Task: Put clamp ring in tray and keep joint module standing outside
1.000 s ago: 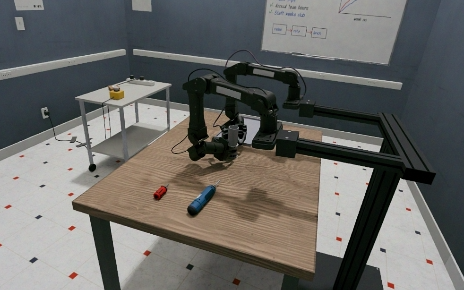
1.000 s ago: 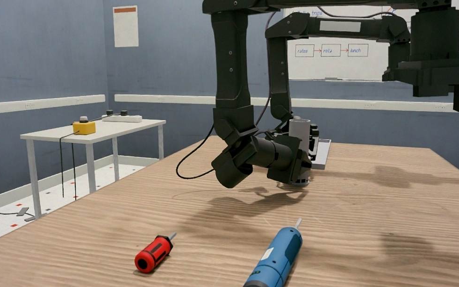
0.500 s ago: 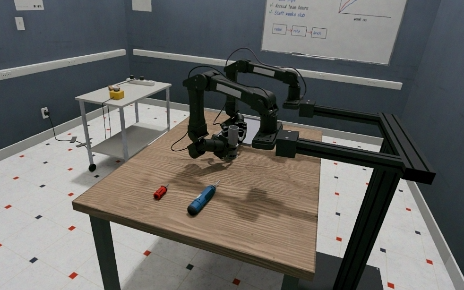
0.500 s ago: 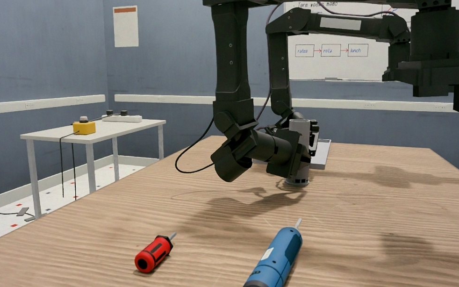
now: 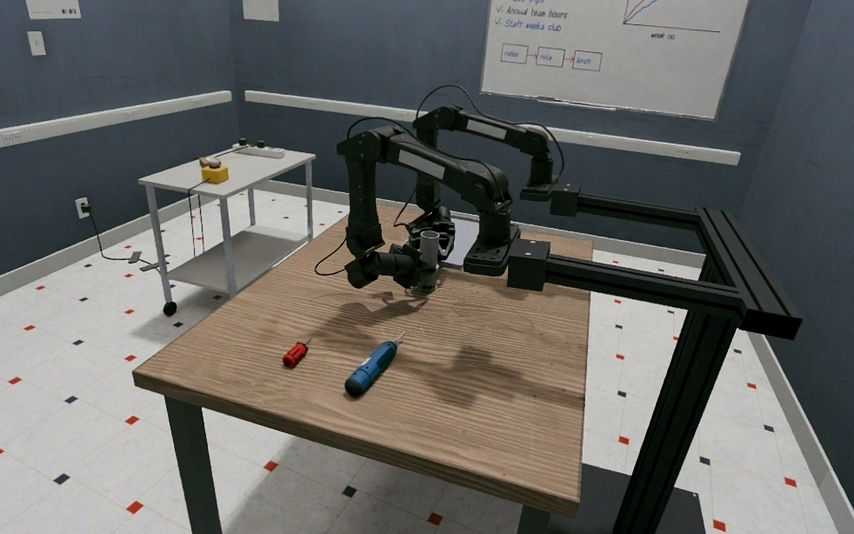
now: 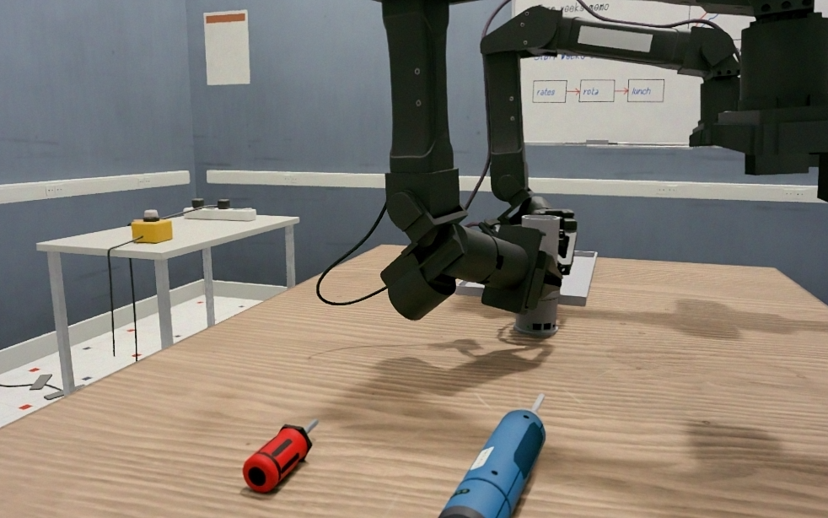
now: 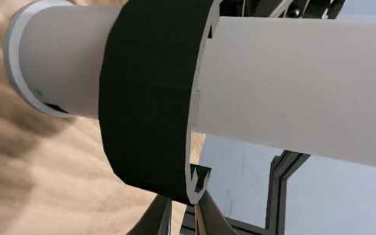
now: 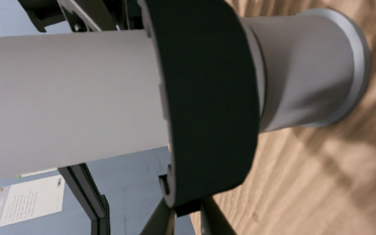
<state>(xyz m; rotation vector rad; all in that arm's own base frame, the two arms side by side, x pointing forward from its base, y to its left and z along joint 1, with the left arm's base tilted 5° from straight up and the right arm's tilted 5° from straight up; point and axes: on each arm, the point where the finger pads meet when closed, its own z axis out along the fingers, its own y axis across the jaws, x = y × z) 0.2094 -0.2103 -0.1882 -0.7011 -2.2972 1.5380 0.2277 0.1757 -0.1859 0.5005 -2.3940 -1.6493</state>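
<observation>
Right now the grey link tube is 30 mm ahead of my right hand, 40 mm to the left of it and 30 mm above it. Also, from my right hand: small screw 70 mm ahead, 130 mm to the right, 70 mm below; then dark clamp ring 40 mm ahead, 50 mm to the left; then grey joint module 30 mm ahead, 40 mm to the left, 50 mm below.
</observation>
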